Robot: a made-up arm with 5 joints. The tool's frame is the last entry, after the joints.
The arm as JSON. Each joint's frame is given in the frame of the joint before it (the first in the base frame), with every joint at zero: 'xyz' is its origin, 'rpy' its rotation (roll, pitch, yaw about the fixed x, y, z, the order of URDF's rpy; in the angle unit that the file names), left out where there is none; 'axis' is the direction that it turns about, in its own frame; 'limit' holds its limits. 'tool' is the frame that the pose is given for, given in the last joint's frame.
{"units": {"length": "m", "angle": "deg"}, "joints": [
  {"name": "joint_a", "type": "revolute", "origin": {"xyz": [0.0, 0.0, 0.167]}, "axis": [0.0, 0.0, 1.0], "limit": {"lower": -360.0, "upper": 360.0}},
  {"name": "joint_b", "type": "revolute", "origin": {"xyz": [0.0, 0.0, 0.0], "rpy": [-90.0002, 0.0, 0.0]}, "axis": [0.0, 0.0, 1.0], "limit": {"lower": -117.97, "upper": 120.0}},
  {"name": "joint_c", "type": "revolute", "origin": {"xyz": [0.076, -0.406, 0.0]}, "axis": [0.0, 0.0, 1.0], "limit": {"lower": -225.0, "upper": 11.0}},
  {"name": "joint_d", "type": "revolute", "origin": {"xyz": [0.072, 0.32, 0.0]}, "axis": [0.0, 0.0, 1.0], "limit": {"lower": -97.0, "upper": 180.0}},
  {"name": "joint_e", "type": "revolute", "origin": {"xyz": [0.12, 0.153, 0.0], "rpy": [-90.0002, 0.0, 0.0]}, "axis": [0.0, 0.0, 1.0], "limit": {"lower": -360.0, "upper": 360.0}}
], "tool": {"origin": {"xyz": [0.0, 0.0, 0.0]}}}
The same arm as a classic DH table. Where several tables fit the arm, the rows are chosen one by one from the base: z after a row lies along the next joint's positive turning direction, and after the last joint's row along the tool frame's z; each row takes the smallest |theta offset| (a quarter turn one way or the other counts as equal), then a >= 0, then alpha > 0; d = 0 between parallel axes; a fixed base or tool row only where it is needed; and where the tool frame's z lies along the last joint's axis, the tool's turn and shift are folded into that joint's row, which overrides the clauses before.
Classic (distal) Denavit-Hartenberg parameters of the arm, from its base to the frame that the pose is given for. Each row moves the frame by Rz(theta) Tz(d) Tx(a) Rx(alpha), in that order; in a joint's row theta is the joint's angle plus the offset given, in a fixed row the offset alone. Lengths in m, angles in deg.
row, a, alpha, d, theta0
joint_a, 0, -90, 0.167, 0
joint_b, 0.4131, 0, 0, -79.4
joint_c, -0.328, 0, 0, -23.28
joint_d, -0.12, 90, 0, -77.32
joint_e, 0, 0, 0.153, 180
Joint limits (deg, base to tool): -360..360 -117.97..120 -225..11 -97..180 -360..360

